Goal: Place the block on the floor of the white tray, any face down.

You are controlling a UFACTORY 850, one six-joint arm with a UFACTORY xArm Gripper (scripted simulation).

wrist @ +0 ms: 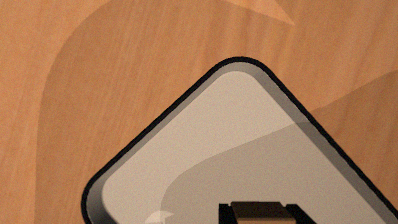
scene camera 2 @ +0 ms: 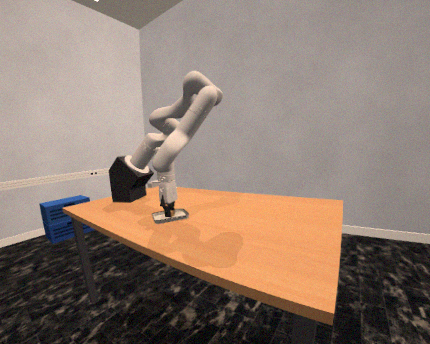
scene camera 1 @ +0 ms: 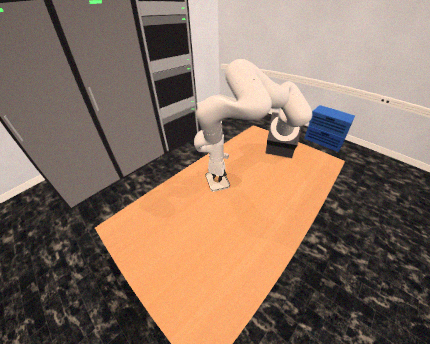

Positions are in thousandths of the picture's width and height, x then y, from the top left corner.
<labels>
A white tray (wrist: 597,600): 16 cm from the lens.
</labels>
